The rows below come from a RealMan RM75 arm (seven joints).
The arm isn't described. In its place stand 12 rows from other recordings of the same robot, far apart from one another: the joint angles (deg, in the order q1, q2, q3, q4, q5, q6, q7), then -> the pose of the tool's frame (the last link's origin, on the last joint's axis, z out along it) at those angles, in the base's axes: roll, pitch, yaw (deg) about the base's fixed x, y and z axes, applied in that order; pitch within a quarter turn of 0, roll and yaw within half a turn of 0; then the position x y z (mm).
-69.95 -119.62 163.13 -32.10 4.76 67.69 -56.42 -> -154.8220 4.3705 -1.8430 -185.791 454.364 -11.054
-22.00 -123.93 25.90 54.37 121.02 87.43 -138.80 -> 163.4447 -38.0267 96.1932 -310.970 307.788 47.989
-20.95 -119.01 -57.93 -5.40 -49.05 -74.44 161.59 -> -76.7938 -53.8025 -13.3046 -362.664 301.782 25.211
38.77 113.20 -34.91 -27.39 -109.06 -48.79 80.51 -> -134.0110 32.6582 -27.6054 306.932 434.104 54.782
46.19 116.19 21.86 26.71 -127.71 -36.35 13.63 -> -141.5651 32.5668 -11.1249 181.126 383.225 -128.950
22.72 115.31 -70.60 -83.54 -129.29 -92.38 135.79 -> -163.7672 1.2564 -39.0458 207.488 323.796 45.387
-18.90 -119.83 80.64 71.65 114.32 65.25 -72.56 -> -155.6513 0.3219 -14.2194 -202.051 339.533 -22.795
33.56 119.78 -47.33 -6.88 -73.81 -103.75 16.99 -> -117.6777 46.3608 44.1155 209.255 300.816 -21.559
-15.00 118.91 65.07 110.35 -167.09 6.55 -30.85 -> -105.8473 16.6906 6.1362 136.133 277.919 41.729
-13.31 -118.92 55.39 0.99 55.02 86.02 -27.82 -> -122.6068 -51.8681 6.3447 -349.929 224.339 -30.947
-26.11 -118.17 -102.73 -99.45 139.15 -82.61 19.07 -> -150.9563 -13.9277 40.3474 -127.945 349.763 53.972
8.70 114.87 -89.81 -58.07 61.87 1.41 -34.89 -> -110.7651 46.5876 -36.4095 352.553 356.961 51.577
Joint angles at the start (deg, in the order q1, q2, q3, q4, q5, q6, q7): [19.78, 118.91, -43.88, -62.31, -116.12, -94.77, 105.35]
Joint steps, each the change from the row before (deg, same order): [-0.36, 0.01, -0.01, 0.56, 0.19, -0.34, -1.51]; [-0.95, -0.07, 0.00, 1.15, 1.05, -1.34, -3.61]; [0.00, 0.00, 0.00, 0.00, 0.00, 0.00, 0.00]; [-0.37, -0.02, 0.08, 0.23, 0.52, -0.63, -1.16]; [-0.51, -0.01, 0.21, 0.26, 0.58, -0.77, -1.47]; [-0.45, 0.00, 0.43, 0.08, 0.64, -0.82, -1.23]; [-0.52, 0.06, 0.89, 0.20, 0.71, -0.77, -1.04]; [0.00, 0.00, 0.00, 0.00, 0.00, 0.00, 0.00]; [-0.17, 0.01, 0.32, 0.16, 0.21, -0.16, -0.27]
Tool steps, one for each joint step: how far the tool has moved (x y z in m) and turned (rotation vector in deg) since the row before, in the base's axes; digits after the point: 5 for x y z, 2 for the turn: [0.00209, -0.00301, -0.00173, -0.16, 0.00, 0.84]; [0.00340, -0.00796, -0.00255, -0.30, 0.54, 2.43]; [0.00000, 0.00000, 0.00000, 0.00, 0.00, 0.00]; [0.00063, -0.00293, -0.00008, 0.00, 0.35, 0.90]; [0.00124, -0.00387, 0.00018, 0.12, 0.41, 1.04]; [0.00073, -0.00333, 0.00133, 0.35, 0.52, 0.93]; [0.00170, -0.00359, 0.00209, 0.71, 0.86, 0.41]; [0.00000, 0.00000, 0.00000, 0.00, 0.00, 0.00]; [0.00093, -0.00111, 0.00059, 0.26, 0.31, -0.04]
